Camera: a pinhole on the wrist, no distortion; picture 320 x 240 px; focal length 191.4 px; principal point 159.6 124.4 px. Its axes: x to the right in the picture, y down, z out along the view. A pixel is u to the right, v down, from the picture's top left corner.
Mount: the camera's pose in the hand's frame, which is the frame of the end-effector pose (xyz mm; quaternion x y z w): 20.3 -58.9 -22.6 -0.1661 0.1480 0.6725 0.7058
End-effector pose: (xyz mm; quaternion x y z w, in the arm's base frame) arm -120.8 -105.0 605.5 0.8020 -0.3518 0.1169 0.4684
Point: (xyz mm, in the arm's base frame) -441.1 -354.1 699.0
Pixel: 294.7 173.9
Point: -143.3 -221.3 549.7
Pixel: 158.8 135.8
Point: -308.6 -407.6 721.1
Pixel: 273.5 106.3
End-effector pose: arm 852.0 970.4 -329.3 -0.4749 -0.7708 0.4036 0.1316
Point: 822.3 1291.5 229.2
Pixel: behind the camera
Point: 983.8 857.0 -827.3
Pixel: 272.7 163.1
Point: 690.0 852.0 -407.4
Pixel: 55.6 137.5
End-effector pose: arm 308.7 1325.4 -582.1 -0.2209 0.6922 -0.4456 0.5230
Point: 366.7 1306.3 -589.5
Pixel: 198.2 164.7
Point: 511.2 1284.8 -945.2
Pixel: 280.4 62.6
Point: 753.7 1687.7 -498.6
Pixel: outside the picture
